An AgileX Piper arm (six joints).
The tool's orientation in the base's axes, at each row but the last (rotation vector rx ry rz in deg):
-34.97, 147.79, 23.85
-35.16, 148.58, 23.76
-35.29, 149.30, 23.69
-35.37, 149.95, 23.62
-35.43, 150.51, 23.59
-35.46, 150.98, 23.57
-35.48, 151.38, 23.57
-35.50, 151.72, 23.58
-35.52, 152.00, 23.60
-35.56, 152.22, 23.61
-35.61, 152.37, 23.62
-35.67, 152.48, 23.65
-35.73, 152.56, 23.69
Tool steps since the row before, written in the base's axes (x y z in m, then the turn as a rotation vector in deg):
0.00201, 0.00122, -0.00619, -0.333, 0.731, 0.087
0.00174, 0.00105, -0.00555, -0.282, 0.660, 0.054
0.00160, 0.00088, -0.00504, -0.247, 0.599, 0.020
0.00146, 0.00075, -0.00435, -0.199, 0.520, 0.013
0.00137, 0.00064, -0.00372, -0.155, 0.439, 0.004
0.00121, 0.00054, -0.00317, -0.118, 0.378, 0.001
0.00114, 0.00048, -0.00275, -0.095, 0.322, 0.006
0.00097, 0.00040, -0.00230, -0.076, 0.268, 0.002
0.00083, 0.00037, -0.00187, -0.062, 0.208, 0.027
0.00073, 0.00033, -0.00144, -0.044, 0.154, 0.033
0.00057, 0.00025, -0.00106, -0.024, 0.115, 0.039
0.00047, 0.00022, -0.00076, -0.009, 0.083, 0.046
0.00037, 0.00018, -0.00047, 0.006, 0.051, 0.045
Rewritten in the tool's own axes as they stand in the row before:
0.00102, -0.00106, 0.00646, -0.030, 0.803, 0.087
0.00090, -0.00096, 0.00576, -0.030, 0.711, 0.106
0.00076, -0.00095, 0.00522, -0.021, 0.636, 0.124
0.00054, -0.00087, 0.00454, -0.029, 0.544, 0.117
0.00033, -0.00080, 0.00392, -0.032, 0.452, 0.109
0.00022, -0.00071, 0.00335, -0.039, 0.381, 0.101
0.00009, -0.00065, 0.00294, -0.040, 0.323, 0.083
0.00005, -0.00056, 0.00247, -0.035, 0.267, 0.073
-0.00002, -0.00044, 0.00203, -0.035, 0.213, 0.033
-0.00011, -0.00034, 0.00161, -0.033, 0.160, 0.013
-0.00012, -0.00026, 0.00120, -0.038, 0.118, 0.000
-0.00015, -0.00018, 0.00089, -0.042, 0.085, -0.013
-0.00018, -0.00011, 0.00059, -0.042, 0.050, -0.020

